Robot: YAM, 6 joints.
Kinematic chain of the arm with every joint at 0, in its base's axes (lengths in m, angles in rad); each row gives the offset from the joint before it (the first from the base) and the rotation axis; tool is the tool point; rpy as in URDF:
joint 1: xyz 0 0 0.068 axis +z
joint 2: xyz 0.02 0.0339 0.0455 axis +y
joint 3: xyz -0.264 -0.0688 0 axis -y
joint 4: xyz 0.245 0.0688 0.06 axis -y
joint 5: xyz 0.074 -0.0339 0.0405 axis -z
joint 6: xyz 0.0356 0 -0.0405 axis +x
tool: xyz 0 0 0 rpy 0 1.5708 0
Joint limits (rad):
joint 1: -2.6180..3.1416
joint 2: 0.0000..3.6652
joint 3: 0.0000..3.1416
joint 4: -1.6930..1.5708
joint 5: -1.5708..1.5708
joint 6: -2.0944..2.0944
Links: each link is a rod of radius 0.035 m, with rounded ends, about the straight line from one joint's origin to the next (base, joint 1, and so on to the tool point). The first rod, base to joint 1, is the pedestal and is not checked.
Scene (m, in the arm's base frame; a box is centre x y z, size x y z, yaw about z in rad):
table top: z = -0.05
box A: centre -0.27 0.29 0.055 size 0.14 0.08 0.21 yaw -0
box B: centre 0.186 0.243 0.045 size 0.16 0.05 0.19 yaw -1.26
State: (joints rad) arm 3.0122 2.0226 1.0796 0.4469 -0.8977 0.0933
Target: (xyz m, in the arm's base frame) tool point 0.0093 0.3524 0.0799
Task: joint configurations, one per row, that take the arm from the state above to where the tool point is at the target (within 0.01 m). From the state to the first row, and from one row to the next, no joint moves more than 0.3 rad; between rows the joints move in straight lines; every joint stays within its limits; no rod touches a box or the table.
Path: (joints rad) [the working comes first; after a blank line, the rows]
Joints at the target: 1.4713 2.0091 0.8351 0.3861 -0.8092 0.0933
Straight joint move there: touches box A.

1: 2.7527 1.8949 1.0702 0.4606 -0.7196 0.1774
2: 2.4932 1.7671 1.0609 0.4743 -0.5415 0.2615
3: 2.2337 1.6394 1.0515 0.4880 -0.3635 0.3455
4: 1.9742 1.5116 1.0422 0.5018 -0.1854 0.4296
5: 1.7147 1.3839 1.0328 0.5155 -0.0073 0.5137
6: 1.4552 1.2561 1.0235 0.5292 0.1708 0.5978
7: 1.4592 1.4443 0.9764 0.4934 -0.0742 0.4716
8: 1.4632 1.6326 0.9293 0.4577 -0.3192 0.3455
9: 1.4672 1.8208 0.8822 0.4219 -0.5642 0.2194
10: 1.4713 2.0091 0.8351 0.3861 -0.8092 0.0933

